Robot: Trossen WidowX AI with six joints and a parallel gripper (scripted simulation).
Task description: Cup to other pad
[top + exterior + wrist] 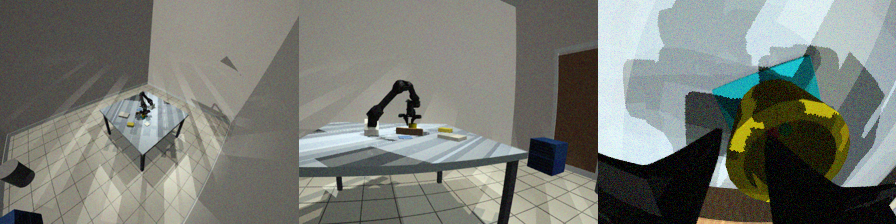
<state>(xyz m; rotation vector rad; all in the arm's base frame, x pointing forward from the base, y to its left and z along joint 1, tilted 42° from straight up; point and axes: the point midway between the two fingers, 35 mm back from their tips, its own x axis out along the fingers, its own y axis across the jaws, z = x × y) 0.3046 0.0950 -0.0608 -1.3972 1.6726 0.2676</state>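
Right now my gripper tip is 2 cm short of the yellow cup, 1 cm to the left of it and 1 cm above it. The rest, counted from my gripper tip: wooden bar 12 cm to the right, 3 cm below, 2 cm behind; small white square 17 cm to the left, 10 cm ahead, 4 cm below; cyan pad 5 cm below, 3 cm ahead, 2 cm to the right.
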